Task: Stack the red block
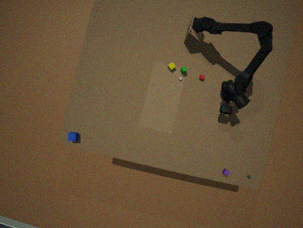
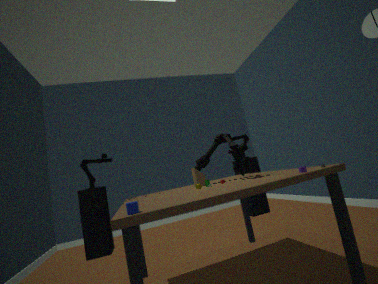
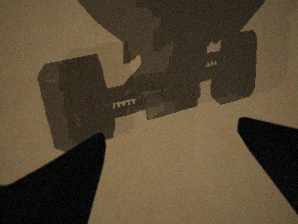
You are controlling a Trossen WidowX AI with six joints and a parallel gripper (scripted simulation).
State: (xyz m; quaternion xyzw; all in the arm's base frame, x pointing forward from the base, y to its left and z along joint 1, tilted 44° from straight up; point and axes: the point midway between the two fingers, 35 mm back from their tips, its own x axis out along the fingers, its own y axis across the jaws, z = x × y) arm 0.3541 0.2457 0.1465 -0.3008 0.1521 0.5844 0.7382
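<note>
Now: gripper tip 16 cm to the left of the red block, 12 cm past it and 3 cm above it. Round my gripper tip: white cube 28 cm to the right, 8 cm behind, 3 cm below; then purple block 40 cm ahead, 14 cm to the left, 2 cm below; then yellow block 35 cm to the right, 13 cm behind, 2 cm below.
</note>
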